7 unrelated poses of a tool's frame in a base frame.
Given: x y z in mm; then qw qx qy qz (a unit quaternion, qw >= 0).
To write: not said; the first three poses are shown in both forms.
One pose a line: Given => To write
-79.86, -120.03, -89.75, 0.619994, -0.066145, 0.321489, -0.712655 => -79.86, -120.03, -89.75, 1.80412, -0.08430, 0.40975, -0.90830
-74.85, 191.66, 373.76, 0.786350, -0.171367, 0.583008, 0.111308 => -74.85, 191.66, 373.76, 1.33184, -0.27739, 0.94371, 0.18017
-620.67, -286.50, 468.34, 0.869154, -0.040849, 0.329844, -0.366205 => -620.67, -286.50, 468.34, 1.03462, -0.08260, 0.66697, -0.74049
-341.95, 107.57, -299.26, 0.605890, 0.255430, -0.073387, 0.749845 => -341.95, 107.57, -299.26, 1.83982, 0.32107, -0.09225, 0.94255
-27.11, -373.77, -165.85, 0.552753, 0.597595, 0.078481, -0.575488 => -27.11, -373.77, -165.85, 1.97027, 0.71710, 0.09418, -0.69058
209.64, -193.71, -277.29, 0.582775, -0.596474, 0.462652, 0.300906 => 209.64, -193.71, -277.29, 1.89731, -0.73400, 0.56932, 0.37029
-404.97, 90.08, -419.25, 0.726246, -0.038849, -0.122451, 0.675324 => -404.97, 90.08, -419.25, 1.51590, -0.05651, -0.17813, 0.98238
